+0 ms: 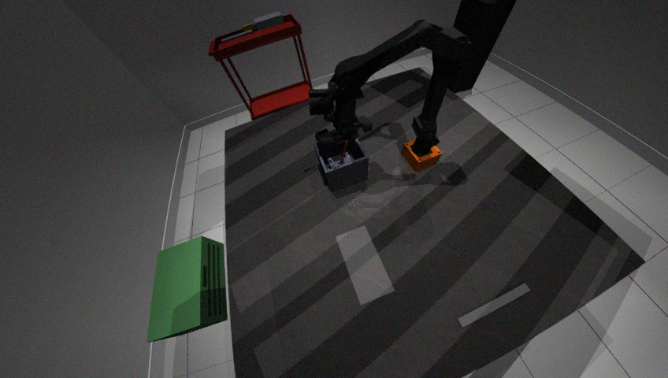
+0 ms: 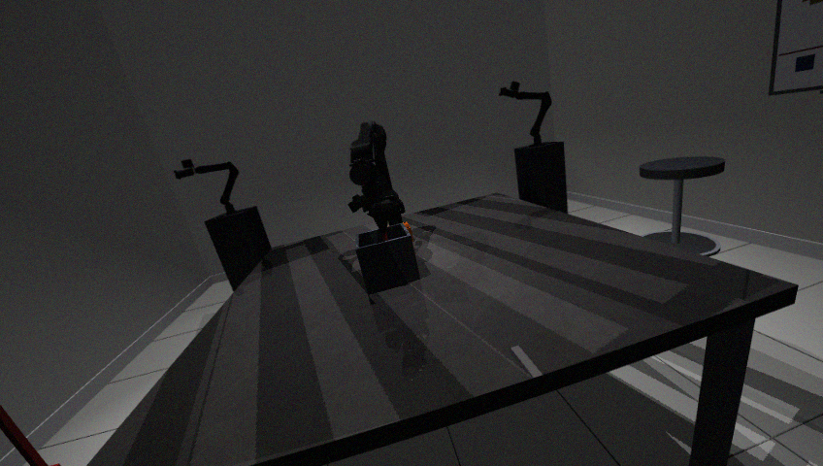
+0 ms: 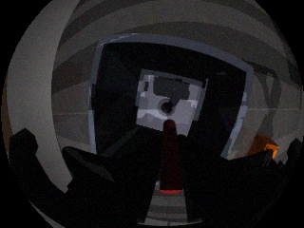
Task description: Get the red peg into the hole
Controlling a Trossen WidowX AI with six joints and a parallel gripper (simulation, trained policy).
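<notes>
Now: gripper tip 10 mm below the red peg. From my gripper tip the other things lie so: plate: 90 mm below, 10 mm to the right, 10 mm ahead.
</notes>
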